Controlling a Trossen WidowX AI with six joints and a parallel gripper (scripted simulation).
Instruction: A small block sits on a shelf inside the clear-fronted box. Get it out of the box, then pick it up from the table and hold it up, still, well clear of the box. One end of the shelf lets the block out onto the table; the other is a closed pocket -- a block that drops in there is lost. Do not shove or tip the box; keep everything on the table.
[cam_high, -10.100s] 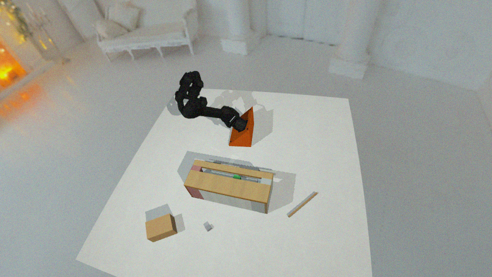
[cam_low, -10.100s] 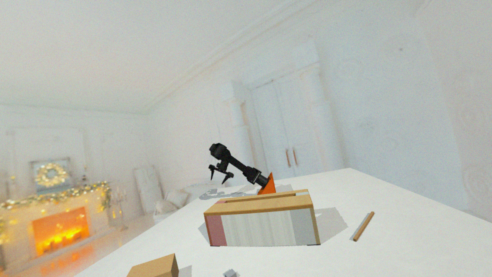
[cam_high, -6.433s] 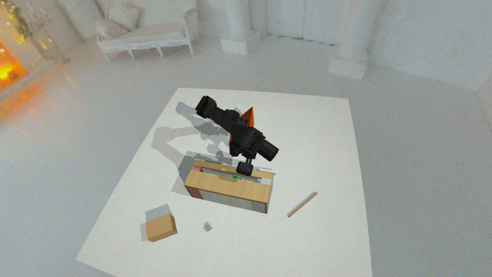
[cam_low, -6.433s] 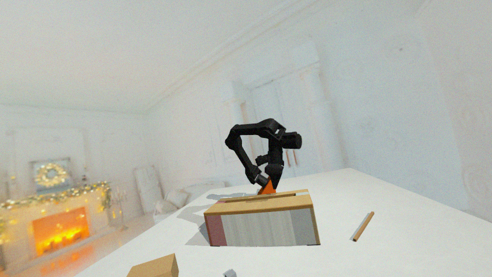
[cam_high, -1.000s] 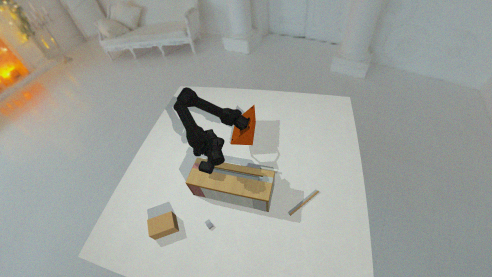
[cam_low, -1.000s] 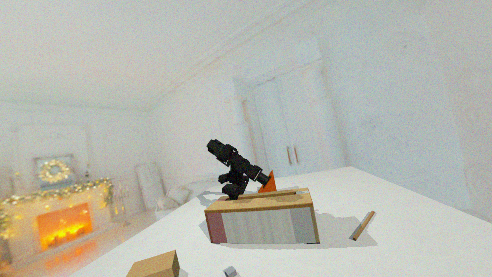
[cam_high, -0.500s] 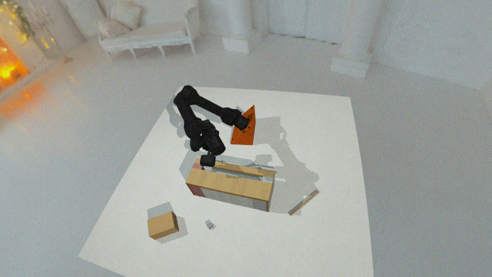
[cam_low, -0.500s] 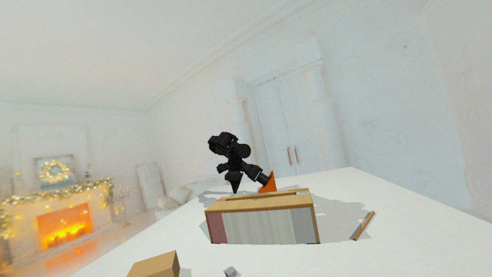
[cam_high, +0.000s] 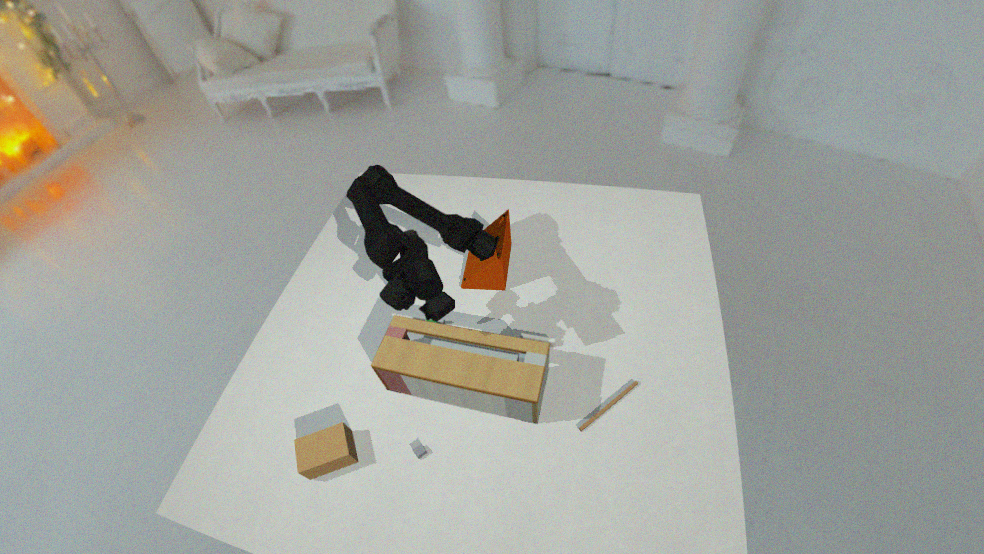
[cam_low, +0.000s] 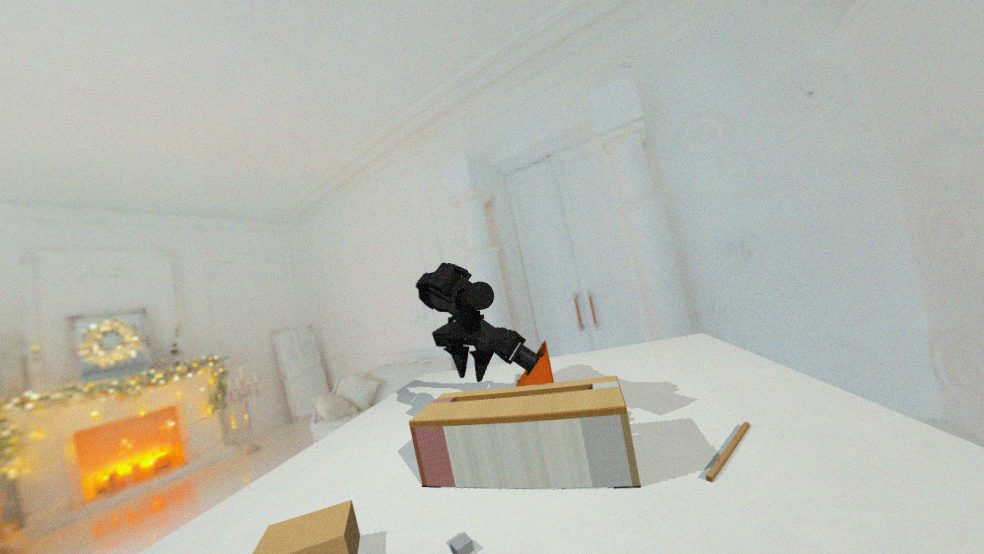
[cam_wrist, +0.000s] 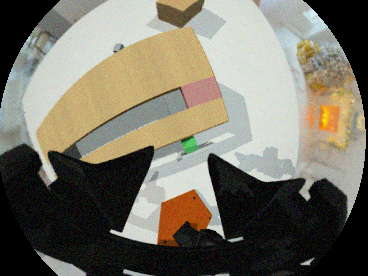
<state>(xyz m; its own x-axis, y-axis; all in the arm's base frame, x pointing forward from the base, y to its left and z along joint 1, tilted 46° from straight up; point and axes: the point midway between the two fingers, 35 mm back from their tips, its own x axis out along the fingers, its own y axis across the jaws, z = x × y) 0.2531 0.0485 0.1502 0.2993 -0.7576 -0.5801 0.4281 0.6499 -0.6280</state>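
My gripper tip is 4 cm past the green block, 2 cm to the left of it and 14 cm above it. Round my gripper tip: tan box (35 cm ahead, 12 cm to the right, 12 cm below); grey cube (27 cm ahead, 8 cm to the left, 15 cm below); wooden stick (5 cm ahead, 47 cm to the left, 15 cm below).
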